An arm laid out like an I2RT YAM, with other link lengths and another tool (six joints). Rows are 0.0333 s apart.
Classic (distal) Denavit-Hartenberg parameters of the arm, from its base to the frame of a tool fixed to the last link. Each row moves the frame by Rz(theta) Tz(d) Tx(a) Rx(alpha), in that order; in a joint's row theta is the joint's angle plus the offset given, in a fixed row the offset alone. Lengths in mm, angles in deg.
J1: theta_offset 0  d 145  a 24  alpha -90
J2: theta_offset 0  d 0  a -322.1  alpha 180
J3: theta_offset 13.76  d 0  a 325.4  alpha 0
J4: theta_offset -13.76  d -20.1  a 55.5  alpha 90
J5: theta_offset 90  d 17  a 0  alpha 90
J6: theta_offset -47  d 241.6  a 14.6  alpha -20.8
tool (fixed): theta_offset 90  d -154  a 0  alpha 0
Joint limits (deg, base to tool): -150..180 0..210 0..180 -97..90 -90..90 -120..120
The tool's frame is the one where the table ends.
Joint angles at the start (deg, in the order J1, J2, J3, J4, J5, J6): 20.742, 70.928, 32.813, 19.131, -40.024, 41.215
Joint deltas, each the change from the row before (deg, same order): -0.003, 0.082, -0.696, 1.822, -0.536, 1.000; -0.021, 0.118, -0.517, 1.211, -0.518, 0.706; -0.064, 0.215, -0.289, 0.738, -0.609, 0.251; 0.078, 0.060, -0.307, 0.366, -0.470, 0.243; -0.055, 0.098, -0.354, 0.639, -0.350, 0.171; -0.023, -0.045, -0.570, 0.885, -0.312, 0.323; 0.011, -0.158, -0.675, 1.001, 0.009, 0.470; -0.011, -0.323, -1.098, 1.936, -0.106, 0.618; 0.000, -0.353, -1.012, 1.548, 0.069, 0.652
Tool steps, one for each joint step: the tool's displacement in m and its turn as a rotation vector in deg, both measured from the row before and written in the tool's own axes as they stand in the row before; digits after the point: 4 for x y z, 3 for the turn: 0.0018, 0.0006, 0.0001, -0.543, -0.843, 0.142; 0.0019, 0.0005, 0.0005, -0.551, -0.477, 0.148; 0.0014, 0.0003, 0.0007, -0.538, -0.225, -0.086; 0.0016, 0.0012, 0.0009, -0.589, -0.019, 0.018; 0.0017, 0.0003, 0.0004, -0.289, -0.167, -0.049; 0.0024, 0.0009, 0.0001, -0.286, -0.285, -0.019; 0.0026, 0.0008, -0.0003, -0.034, -0.353, 0.135; 0.0033, 0.0018, -0.0013, 0.003, -0.856, -0.180; 0.0034, 0.0015, -0.0012, 0.066, -0.649, 0.075
